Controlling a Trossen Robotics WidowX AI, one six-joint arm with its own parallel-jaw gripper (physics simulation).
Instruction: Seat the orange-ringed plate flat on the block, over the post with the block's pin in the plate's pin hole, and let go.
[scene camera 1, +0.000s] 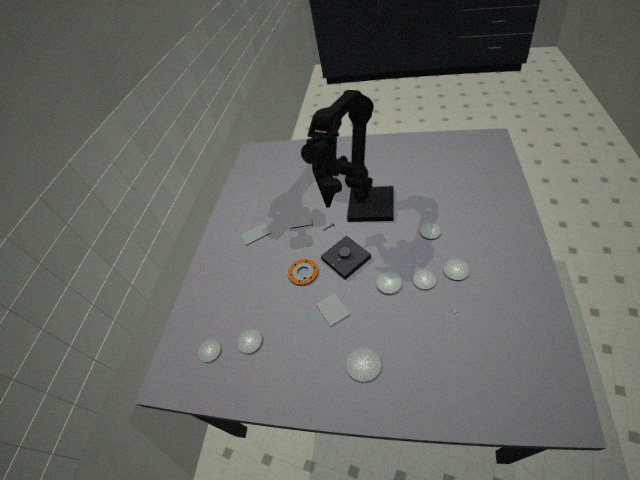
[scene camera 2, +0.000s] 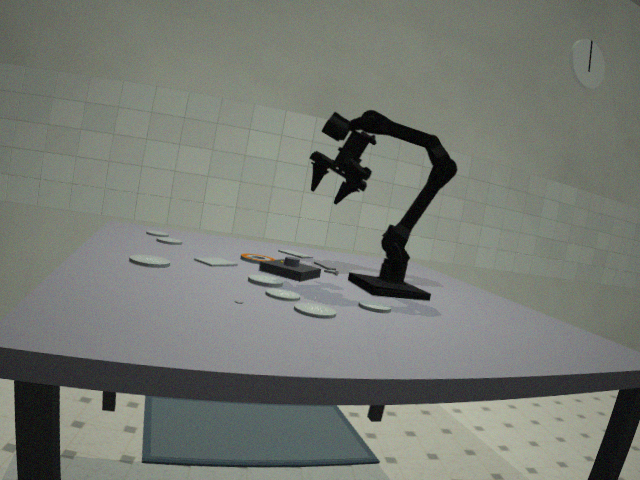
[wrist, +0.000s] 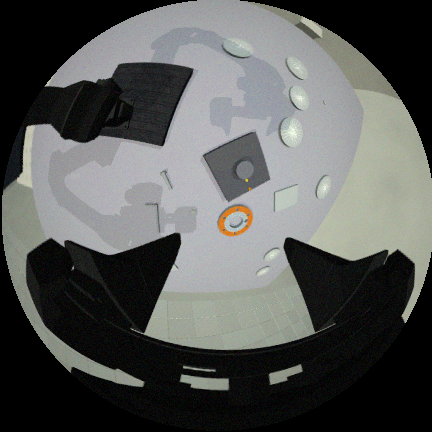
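Observation:
The orange-ringed plate lies flat on the table beside the block, apart from it. Small dark holes dot its ring. The dark square block lies on the table with its round grey post bare. A yellow mark and an orange mark show beside the post in the wrist view; which is the pin I cannot tell. My gripper is open and empty, high above the table. In the scene camera 1 view its fingers overlap.
Several whitish discs lie on the table. A pale square tile lies near the plate. A bolt and a thin bent rod lie between the block and a pale rectangle.

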